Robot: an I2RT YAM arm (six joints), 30 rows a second.
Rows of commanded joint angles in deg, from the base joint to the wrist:
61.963, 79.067, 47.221, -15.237, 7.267, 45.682
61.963, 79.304, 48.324, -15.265, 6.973, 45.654
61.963, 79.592, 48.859, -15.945, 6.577, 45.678
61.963, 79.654, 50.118, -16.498, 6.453, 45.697
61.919, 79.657, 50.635, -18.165, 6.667, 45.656
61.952, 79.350, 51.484, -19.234, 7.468, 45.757
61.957, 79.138, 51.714, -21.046, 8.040, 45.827
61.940, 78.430, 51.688, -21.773, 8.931, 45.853
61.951, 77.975, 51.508, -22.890, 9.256, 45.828
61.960, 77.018, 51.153, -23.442, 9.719, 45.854
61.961, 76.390, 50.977, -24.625, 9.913, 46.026
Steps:
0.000, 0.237, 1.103, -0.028, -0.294, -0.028
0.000, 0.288, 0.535, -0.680, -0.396, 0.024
0.000, 0.062, 1.259, -0.553, -0.124, 0.019
-0.044, 0.003, 0.517, -1.667, 0.214, -0.041
0.033, -0.307, 0.849, -1.069, 0.801, 0.101
0.005, -0.212, 0.230, -1.812, 0.572, 0.070
-0.017, -0.708, -0.026, -0.727, 0.891, 0.026
0.011, -0.455, -0.180, -1.117, 0.325, -0.025
0.009, -0.957, -0.355, -0.552, 0.463, 0.026
0.001, -0.628, -0.176, -1.183, 0.194, 0.172

